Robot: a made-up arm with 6 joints.
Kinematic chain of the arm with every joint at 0, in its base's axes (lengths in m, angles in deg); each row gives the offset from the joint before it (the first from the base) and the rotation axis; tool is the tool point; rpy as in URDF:
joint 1: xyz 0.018 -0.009 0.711 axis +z
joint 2: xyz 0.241 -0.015 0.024 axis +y
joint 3: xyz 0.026 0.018 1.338 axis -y
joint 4: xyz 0 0.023 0.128 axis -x
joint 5: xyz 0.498 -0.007 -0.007 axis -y
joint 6: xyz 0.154 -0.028 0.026 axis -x
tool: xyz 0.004 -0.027 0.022 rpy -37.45 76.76 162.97
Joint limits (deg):
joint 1: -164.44..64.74
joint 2: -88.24..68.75
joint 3: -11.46..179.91
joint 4: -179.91..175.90
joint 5: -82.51..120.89
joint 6: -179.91..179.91
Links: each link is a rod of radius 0.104 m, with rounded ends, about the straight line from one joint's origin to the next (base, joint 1, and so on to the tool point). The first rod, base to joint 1, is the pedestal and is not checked.
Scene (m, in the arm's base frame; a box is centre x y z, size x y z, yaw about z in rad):
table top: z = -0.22
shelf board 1: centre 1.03 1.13 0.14 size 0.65 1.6 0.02 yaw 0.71
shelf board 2: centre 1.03 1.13 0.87 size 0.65 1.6 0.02 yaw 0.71
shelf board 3: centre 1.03 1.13 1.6 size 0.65 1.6 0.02 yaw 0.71
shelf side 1: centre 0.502 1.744 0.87 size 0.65 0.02 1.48 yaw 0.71
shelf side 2: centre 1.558 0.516 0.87 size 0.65 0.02 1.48 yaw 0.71
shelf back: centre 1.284 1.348 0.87 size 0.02 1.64 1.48 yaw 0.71
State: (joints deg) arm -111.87 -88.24 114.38 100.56 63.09 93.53
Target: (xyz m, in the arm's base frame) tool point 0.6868 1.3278 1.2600
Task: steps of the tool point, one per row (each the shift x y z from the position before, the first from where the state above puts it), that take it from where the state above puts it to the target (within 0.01 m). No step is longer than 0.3 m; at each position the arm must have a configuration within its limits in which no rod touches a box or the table.
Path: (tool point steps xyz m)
1: -0.1056 -0.0440 -0.0497
2: -0.1053 -0.0696 -0.0279
3: -0.1008 -0.0898 -0.0019
4: -0.0921 -0.1036 0.0256
5: -0.0814 -0.1100 0.0540
6: 0.0070 0.0653 0.2384
7: 0.0007 0.0165 0.2572
8: -0.0054 -0.0381 0.2655
9: 0.0698 0.1097 -0.0121
10: 0.0790 0.0921 -0.0047
11: 0.0850 0.0722 0.0018
12: 0.0881 0.0506 0.0061
13: 0.0880 0.0278 0.0087

